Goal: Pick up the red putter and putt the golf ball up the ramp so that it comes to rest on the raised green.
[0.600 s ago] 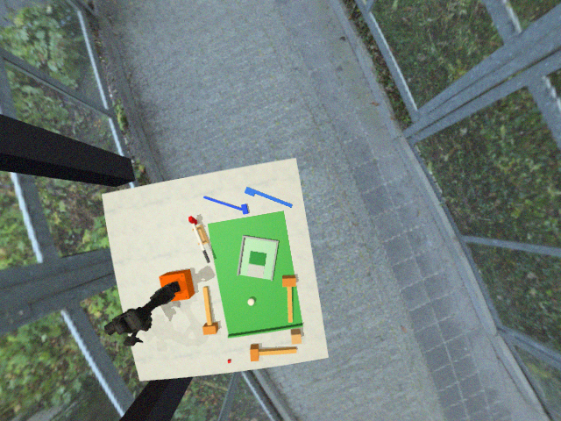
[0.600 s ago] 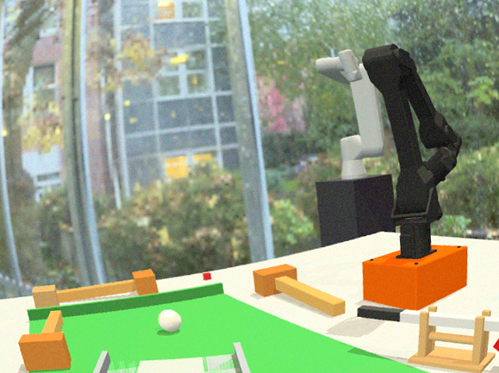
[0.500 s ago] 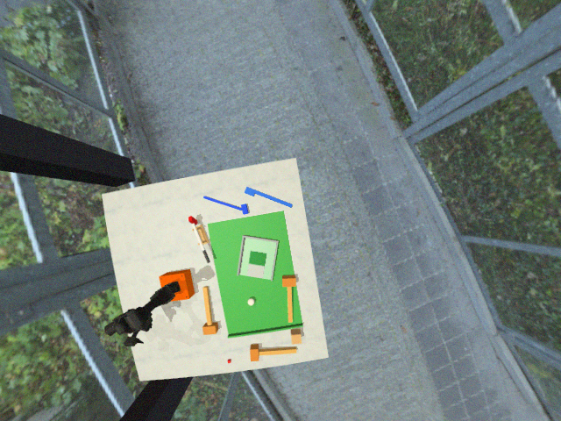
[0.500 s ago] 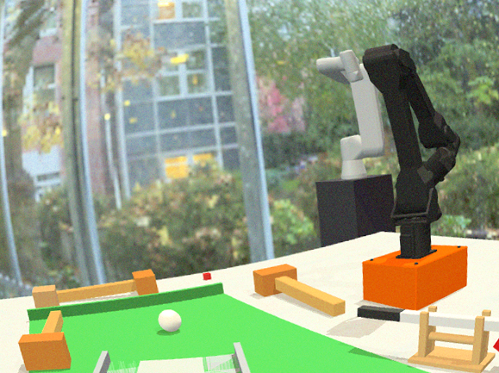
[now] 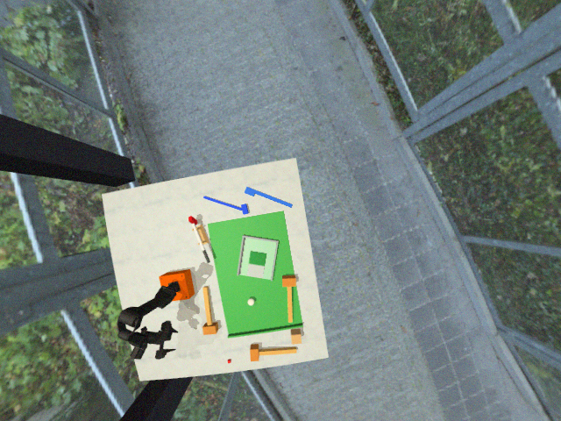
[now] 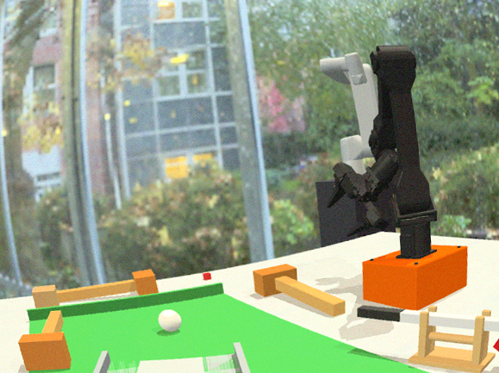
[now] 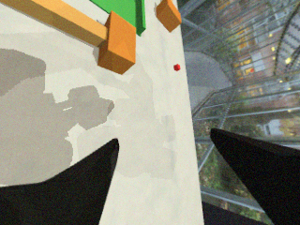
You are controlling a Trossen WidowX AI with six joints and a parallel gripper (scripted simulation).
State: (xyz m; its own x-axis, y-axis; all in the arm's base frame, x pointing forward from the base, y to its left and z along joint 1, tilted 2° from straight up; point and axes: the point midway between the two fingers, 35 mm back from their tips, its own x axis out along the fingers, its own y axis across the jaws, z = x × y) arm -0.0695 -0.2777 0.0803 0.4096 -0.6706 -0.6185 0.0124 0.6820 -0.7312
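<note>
Right now my gripper tip is 270 mm short of the red putter, 540 mm to the right of it and 70 mm above it. The rest, counted from my gripper tip: white golf ball: 460 mm ahead, 80 mm to the left, 100 mm below; green mat: 530 mm ahead, 230 mm to the left, 130 mm below; tiny red block: 210 mm ahead, 280 mm to the right, 120 mm below.
</note>
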